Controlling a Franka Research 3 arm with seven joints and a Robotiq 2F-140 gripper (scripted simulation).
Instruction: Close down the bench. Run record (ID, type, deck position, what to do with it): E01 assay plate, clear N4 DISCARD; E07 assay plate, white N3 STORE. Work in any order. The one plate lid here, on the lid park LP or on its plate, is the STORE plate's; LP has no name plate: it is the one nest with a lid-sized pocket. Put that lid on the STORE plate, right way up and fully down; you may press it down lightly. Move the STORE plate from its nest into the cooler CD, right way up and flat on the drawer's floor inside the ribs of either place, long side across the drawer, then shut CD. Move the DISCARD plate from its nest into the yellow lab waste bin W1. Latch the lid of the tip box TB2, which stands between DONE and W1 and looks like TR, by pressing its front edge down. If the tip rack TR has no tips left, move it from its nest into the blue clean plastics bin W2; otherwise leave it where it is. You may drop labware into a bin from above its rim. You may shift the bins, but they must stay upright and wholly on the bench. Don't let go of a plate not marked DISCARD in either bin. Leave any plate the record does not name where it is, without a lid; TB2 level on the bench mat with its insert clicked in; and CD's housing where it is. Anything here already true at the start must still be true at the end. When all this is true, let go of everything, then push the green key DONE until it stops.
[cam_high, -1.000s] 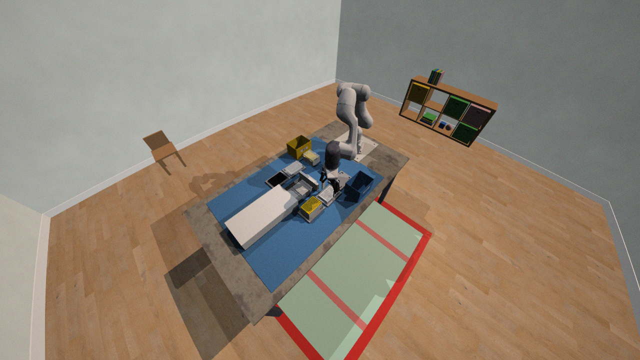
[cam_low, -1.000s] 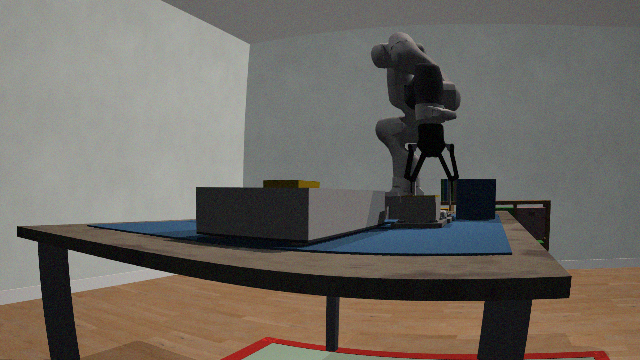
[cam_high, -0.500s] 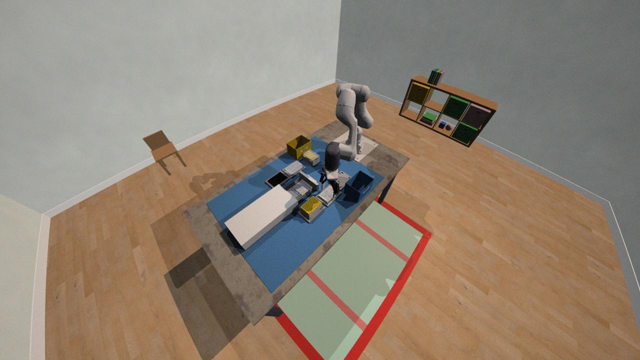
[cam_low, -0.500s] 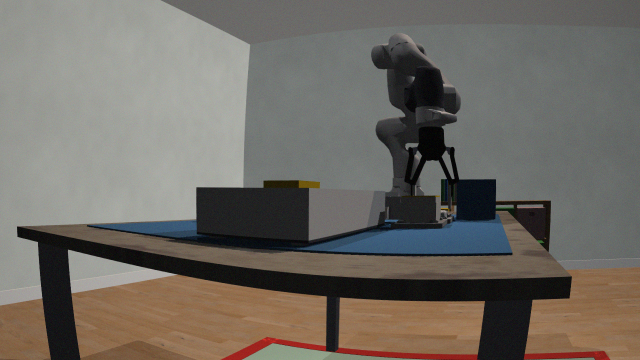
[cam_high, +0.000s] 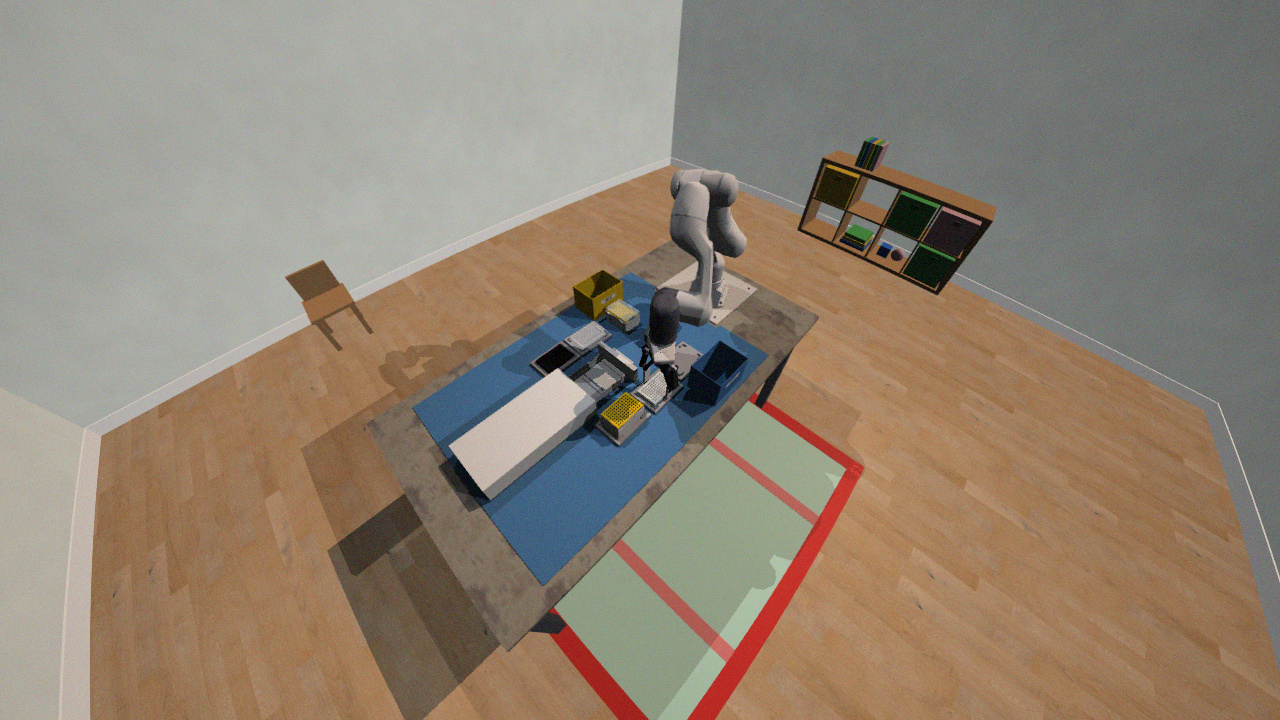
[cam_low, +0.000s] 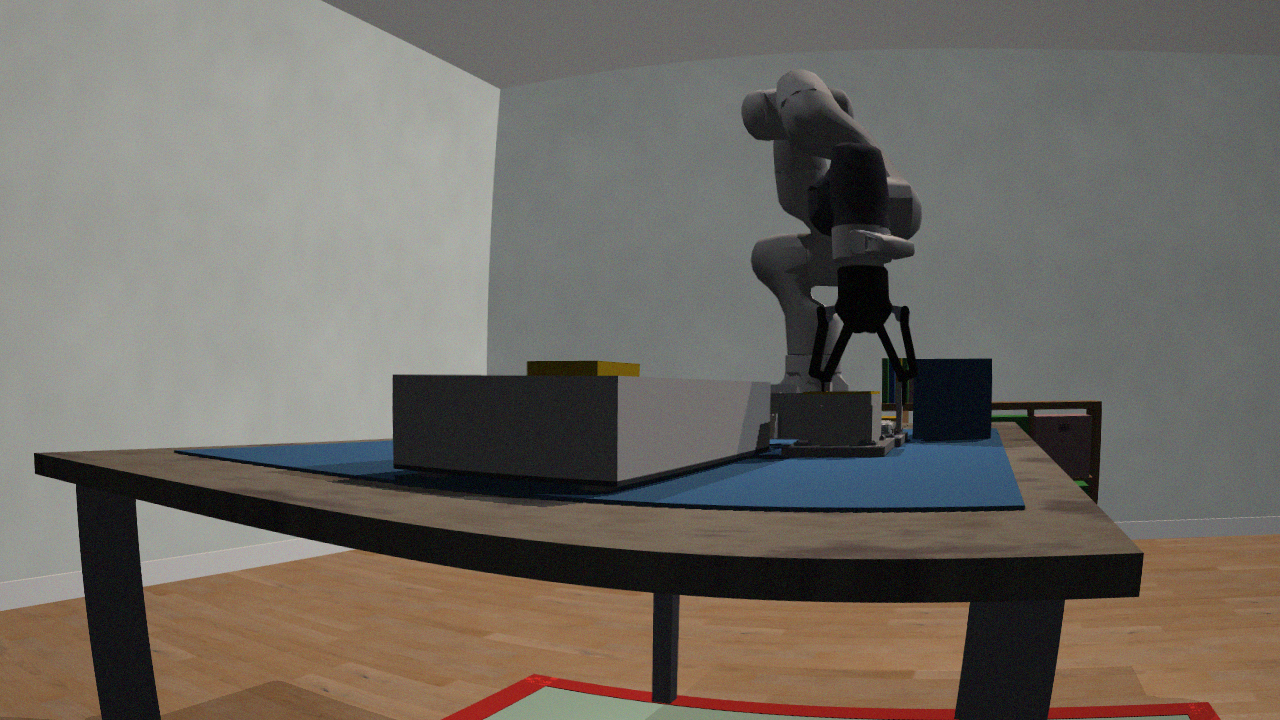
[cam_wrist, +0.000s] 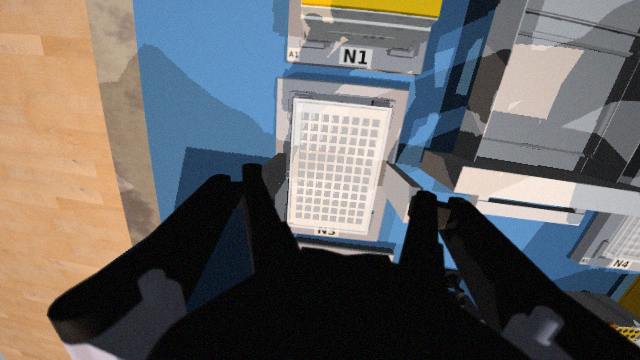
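The plate lid is 20 mm below my hand. The rest, counted from my hand: nest N3: 40 mm below; tip rack TR: 170 mm ahead, 40 mm to the right, 10 mm above; white plate: 20 mm below.
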